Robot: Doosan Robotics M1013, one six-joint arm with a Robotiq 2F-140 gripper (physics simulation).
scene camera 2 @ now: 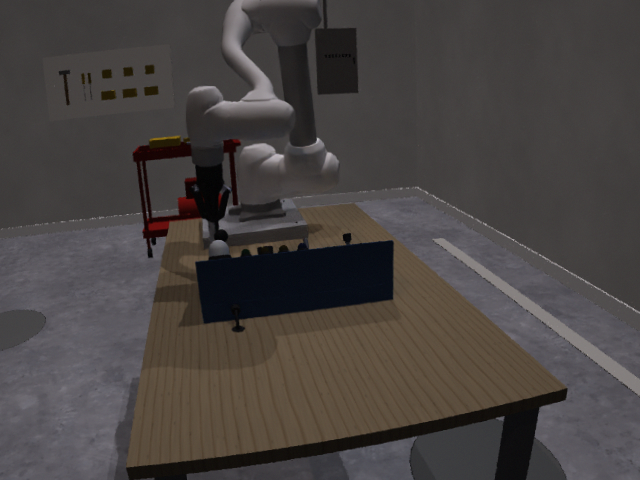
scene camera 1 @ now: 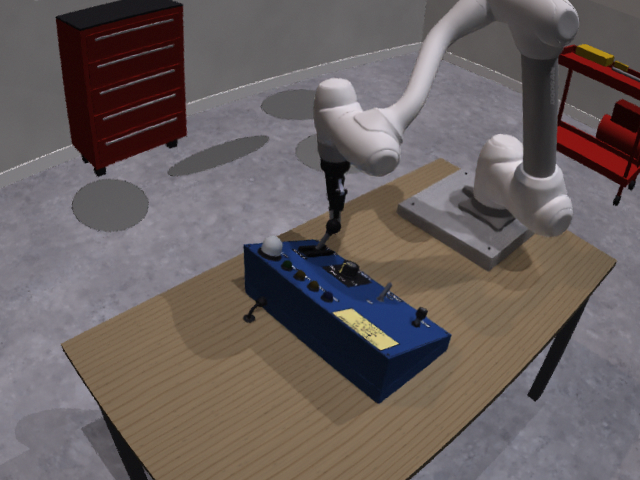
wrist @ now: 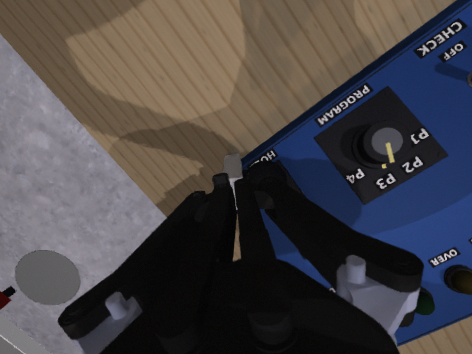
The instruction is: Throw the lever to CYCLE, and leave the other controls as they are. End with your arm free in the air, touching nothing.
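Seen in the pictures: gripper, fingertip midpoint: (scene camera 1: 334,225) (wrist: 234,166); arm's base, origin of the base link: (scene camera 2: 261,213) (scene camera 1: 492,210).
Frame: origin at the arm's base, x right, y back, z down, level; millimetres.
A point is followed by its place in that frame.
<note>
The lever has a black ball knob (scene camera 1: 333,226) {x 133, y -603, z -107 mm} (scene camera 2: 220,236) {x 145, y -610, z -101 mm} and a grey shaft (scene camera 1: 324,241) {x 137, y -627, z -65 mm} rising from a black slot plate near the blue console's far left end. It leans toward the far edge, the side of the partly hidden HOLD label (wrist: 263,158) {x 141, y -590, z -10 mm} in the wrist view. The CYCLE label cannot be read. My gripper (scene camera 1: 334,214) {x 165, y -567, z -75 mm} (scene camera 2: 212,227) (wrist: 234,166) {x 165, y -567, z -75 mm} is shut and empty, pointing down, its tips right beside the ball knob; whether they touch cannot be told. The blue console (scene camera 1: 310,322) {x -57, y -832, z -37 mm} (scene camera 2: 297,284) {x -43, y -832, z -24 mm} (wrist: 320,220) stands on the table.
The PROGRAM knob (scene camera 1: 349,267) {x 12, y -650, z -71 mm} (wrist: 386,141) {x 23, y -633, z -65 mm} points at P3. A toggle (scene camera 1: 385,291) {x -100, y -628, z -58 mm}, a black-capped control (scene camera 1: 421,313) {x -223, y -629, z -75 mm}, a white dome (scene camera 1: 271,246) {x 129, y -809, z -136 mm} and several coloured buttons are on the console. A small black crank (scene camera 1: 253,311) {x 111, y -883, z 30 mm} (scene camera 2: 236,319) {x 117, y -886, z 30 mm} is at its side. The table (scene camera 1: 180,372) {x 58, y -1138, z 54 mm} (scene camera 2: 336,392) {x -67, y -1211, z 54 mm} (wrist: 190,65) {x 158, y -424, z 54 mm} lies beneath.
</note>
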